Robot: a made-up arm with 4 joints. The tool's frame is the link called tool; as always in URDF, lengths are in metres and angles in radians. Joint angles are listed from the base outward. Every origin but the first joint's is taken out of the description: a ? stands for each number. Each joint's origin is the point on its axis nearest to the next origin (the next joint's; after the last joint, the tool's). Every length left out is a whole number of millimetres.
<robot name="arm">
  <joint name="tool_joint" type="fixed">
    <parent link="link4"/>
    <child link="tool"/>
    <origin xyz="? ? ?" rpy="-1.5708 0 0"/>
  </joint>
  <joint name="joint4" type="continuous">
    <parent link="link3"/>
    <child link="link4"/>
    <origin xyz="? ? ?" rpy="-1.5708 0 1.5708"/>
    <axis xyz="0 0 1"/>
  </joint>
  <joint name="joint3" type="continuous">
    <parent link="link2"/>
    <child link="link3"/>
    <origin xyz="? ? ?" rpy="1.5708 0 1.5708"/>
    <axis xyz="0 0 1"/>
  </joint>
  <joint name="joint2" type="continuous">
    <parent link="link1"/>
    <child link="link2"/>
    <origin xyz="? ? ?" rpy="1.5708 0 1.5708"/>
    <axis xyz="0 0 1"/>
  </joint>
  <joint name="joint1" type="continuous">
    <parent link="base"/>
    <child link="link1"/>
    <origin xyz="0 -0.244 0.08" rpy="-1.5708 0 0"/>
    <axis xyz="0 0 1"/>
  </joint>
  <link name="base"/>
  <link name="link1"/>
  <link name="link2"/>
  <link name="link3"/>
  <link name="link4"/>
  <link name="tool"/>
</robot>
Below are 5 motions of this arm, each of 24 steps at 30 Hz.
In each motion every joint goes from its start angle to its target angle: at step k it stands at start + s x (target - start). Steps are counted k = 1, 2, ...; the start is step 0. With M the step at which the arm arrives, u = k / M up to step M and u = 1 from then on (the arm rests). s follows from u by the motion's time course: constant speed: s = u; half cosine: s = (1 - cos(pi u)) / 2; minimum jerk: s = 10 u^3 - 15 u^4 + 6 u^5.
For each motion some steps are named. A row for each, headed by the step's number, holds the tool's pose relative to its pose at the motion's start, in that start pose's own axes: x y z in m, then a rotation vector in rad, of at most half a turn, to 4 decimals.
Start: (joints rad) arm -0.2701 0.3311 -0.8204 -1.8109
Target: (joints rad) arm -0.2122 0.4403 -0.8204 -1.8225
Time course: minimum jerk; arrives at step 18
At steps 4, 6, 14, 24:
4: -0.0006 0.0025 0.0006 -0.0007 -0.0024 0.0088
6: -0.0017 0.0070 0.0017 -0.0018 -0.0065 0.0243
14: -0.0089 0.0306 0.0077 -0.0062 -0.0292 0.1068
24: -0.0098 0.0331 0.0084 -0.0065 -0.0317 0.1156

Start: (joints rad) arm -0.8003 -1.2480 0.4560 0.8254
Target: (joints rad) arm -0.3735 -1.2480 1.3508 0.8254
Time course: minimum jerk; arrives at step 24
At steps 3, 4, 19, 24:
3: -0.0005 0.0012 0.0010 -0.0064 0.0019 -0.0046
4: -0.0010 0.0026 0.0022 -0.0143 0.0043 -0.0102
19: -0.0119 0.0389 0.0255 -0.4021 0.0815 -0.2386
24: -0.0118 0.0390 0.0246 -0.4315 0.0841 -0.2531

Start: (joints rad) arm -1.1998 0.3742 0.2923 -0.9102
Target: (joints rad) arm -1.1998 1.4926 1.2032 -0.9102
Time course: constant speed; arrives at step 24
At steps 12, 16, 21, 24:
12: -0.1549 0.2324 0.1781 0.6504 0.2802 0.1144
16: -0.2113 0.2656 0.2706 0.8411 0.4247 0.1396
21: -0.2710 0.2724 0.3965 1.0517 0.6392 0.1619
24: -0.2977 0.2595 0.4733 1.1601 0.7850 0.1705

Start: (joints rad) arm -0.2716 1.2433 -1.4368 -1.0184
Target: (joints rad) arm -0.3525 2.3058 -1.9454 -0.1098
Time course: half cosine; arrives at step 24
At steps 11, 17, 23, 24:
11: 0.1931 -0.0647 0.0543 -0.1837 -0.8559 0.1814
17: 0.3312 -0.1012 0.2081 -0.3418 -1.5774 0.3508
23: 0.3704 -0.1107 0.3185 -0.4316 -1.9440 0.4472
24: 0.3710 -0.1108 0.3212 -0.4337 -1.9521 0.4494

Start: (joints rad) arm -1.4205 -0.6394 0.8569 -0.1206
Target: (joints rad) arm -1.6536 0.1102 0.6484 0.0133
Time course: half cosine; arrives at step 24
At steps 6, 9, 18, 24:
6: -0.0244 0.0329 0.0341 0.0925 0.0433 0.0220
9: -0.0484 0.0651 0.0757 0.1990 0.0863 0.0481
18: -0.1077 0.1335 0.2343 0.5830 0.1940 0.1448
24: -0.1188 0.1403 0.2789 0.6920 0.2140 0.1723

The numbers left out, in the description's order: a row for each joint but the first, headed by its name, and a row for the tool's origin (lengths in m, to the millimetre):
tool: -0.097 -0.057 0
joint4: 0.093 -0.226 0
joint3: 0.333 0.06 0
joint2: 0.018 0.086 0

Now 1 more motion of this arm.
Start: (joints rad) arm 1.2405 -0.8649 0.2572 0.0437
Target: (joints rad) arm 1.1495 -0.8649 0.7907 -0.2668
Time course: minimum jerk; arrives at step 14
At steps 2, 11, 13, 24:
2: 0.0017 0.0047 0.0002 -0.0002 0.0059 -0.0140
11: 0.1188 0.1693 0.0168 0.0834 0.2326 -0.5564
13: 0.1309 0.1790 0.0186 0.0965 0.2484 -0.5951
24: 0.1315 0.1795 0.0187 0.0971 0.2491 -0.5970

